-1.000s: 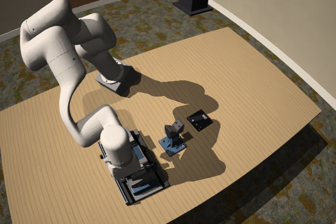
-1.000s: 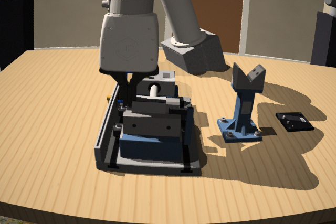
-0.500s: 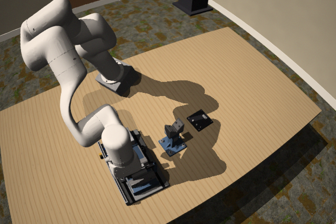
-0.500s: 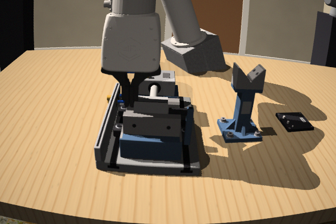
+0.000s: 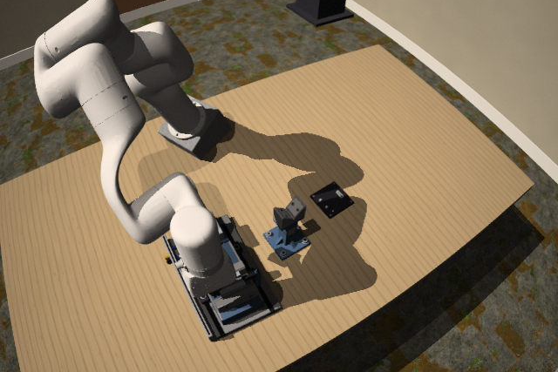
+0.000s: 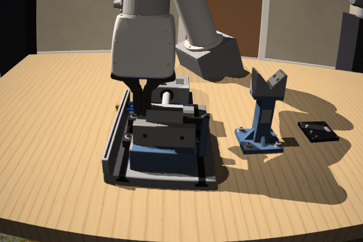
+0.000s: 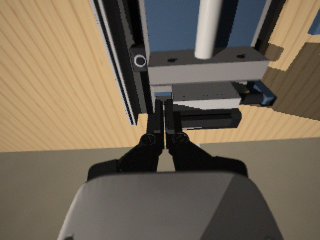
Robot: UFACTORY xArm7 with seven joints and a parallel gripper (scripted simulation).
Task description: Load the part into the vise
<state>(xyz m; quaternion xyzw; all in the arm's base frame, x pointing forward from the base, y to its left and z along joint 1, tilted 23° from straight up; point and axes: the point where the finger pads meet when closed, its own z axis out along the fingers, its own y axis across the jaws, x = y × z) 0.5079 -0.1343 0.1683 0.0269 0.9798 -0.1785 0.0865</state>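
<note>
The part lies 40 mm to the left of my hand and 20 mm below it. Also, from my hand: work stop 10 mm ahead, 80 mm to the left, 30 mm below; then fixed jaw 30 mm ahead, 40 mm to the left, 40 mm below; then moving jaw 30 mm behind, 40 mm to the left, 40 mm below.
</note>
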